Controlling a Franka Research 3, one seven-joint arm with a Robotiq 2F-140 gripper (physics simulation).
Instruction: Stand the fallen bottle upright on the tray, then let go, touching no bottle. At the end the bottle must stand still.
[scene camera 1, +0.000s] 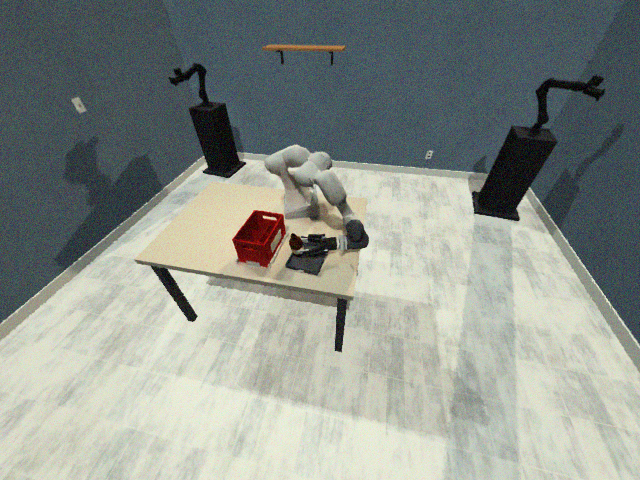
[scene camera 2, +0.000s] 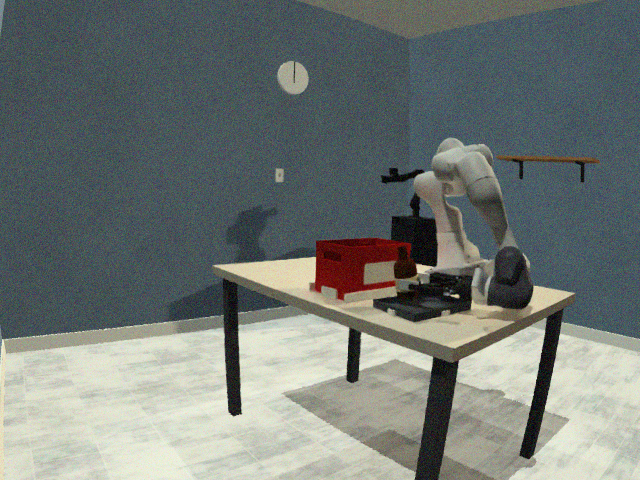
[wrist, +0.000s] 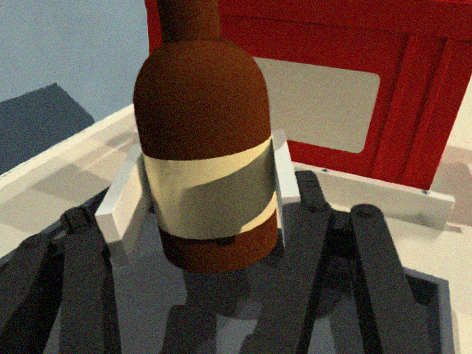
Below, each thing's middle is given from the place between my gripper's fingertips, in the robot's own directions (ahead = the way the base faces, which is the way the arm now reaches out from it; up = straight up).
Scene:
The pale strip (wrist: 397, 201) is 12 cm to the right of my hand and 7 cm below it. Round my hand: brown bottle (scene camera 2: 405, 268) (2 cm above).

